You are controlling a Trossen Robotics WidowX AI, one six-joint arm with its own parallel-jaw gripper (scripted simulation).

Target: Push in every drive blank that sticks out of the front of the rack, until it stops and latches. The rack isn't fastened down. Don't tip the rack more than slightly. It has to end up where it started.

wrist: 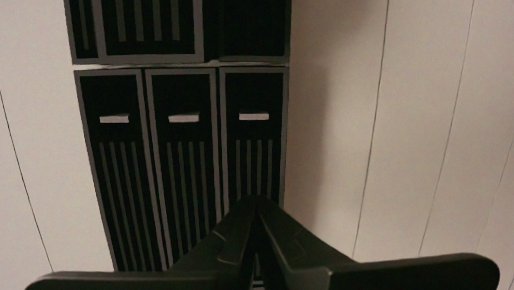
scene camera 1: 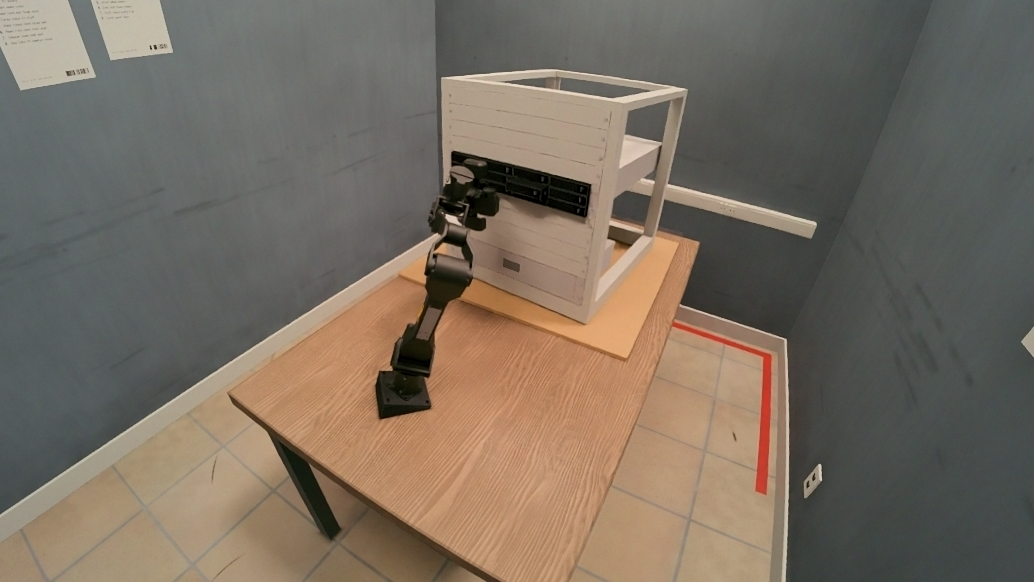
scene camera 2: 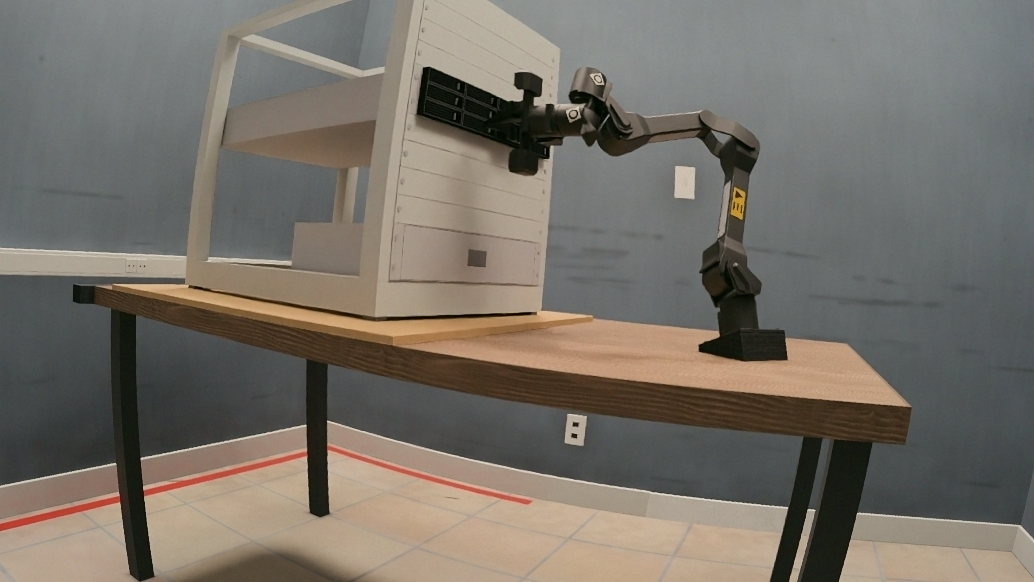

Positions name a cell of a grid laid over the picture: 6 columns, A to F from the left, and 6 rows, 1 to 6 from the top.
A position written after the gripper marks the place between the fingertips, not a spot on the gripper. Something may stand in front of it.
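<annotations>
In the wrist view you'd see the gripper (C5), in scene camera 1 there's the gripper (C2) too, and scene camera 2 shows the gripper (C2) as well.
</annotations>
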